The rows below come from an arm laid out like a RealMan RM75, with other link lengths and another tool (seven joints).
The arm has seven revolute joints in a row. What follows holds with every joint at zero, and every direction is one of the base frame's.
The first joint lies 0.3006 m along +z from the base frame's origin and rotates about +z.
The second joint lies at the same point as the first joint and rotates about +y.
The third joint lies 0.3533 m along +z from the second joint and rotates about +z.
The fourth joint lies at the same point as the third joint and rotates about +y.
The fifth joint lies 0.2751 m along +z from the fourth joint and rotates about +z.
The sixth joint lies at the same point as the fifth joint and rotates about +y.
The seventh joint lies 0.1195 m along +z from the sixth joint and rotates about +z.
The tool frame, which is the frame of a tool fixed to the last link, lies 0.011 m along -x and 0.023 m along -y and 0.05 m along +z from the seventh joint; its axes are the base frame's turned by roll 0, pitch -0.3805 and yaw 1.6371 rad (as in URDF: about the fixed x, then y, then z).
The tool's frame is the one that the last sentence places.
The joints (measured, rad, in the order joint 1, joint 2, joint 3, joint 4, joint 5, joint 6, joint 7), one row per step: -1.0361, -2.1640, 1.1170, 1.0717, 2.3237, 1.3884, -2.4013; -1.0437, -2.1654, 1.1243, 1.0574, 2.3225, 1.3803, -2.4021; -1.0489, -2.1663, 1.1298, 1.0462, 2.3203, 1.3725, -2.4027; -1.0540, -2.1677, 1.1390, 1.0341, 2.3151, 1.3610, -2.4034; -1.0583, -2.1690, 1.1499, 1.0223, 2.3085, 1.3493, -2.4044; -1.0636, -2.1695, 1.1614, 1.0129, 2.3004, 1.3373, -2.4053; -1.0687, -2.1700, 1.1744, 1.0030, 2.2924, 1.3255, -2.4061; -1.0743, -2.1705, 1.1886, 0.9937, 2.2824, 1.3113, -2.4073
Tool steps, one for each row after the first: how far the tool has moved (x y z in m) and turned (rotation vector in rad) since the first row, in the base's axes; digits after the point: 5 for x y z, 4 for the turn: 0.00190, -0.00006, -0.00487, -0.0062, 0.0033, -0.0005; 0.00315, 0.00004, -0.00849, -0.0099, 0.0043, -0.0001; 0.00506, -0.00013, -0.01318, -0.0137, 0.0038, -0.0010; 0.00683, -0.00060, -0.01809, -0.0181, 0.0032, -0.0018; 0.00987, -0.00085, -0.02220, -0.0208, 0.0014, -0.0058; 0.01263, -0.00138, -0.02669, -0.0244, 0.0012, -0.0099; 0.01624, -0.00183, -0.03121, -0.0267, -0.0010, -0.0151
